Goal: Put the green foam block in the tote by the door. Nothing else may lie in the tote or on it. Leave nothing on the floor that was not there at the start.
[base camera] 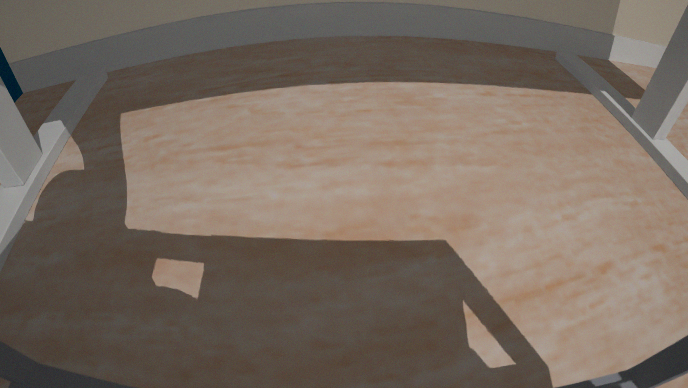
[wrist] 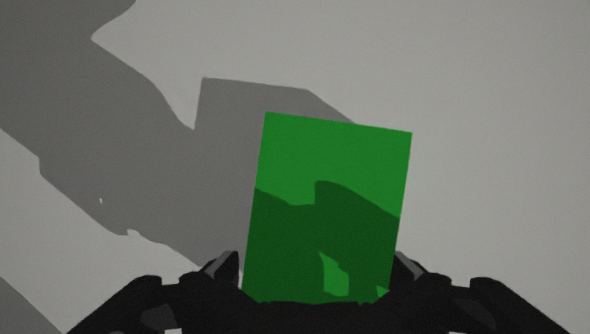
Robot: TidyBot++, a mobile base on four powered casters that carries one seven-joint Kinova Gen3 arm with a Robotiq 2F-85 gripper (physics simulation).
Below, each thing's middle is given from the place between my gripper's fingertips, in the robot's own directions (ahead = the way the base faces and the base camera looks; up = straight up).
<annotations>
Right now the green foam block [wrist: 328, 196] is 3 cm ahead of my hand, 2 cm to the right of it and 2 cm above it.
</annotations>
